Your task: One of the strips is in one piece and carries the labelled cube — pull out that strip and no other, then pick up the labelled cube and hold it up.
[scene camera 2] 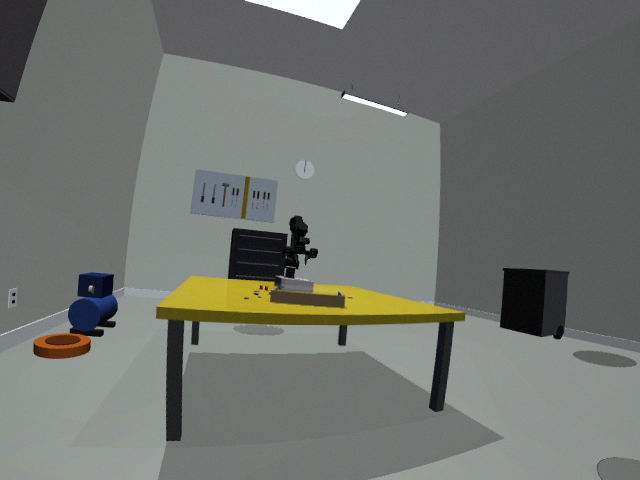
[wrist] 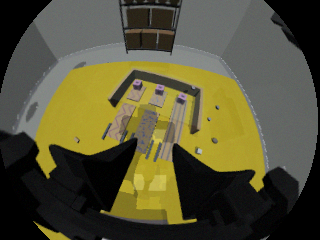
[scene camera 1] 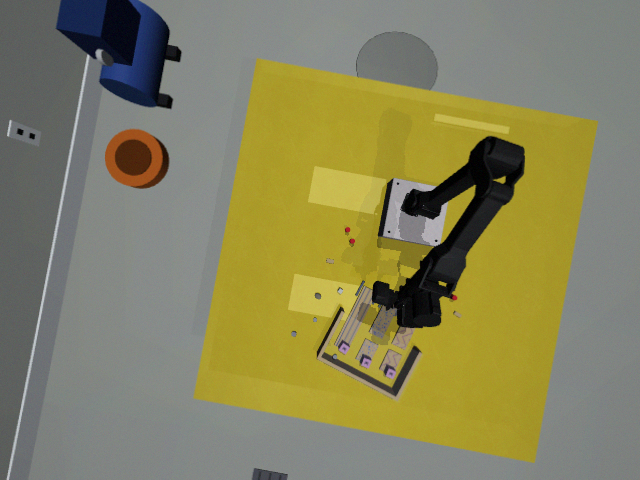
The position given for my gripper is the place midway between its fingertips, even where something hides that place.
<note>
In view: my gripper [scene camera 1: 393,311].
My gripper also shows in the wrist view [wrist: 155,144].
</note>
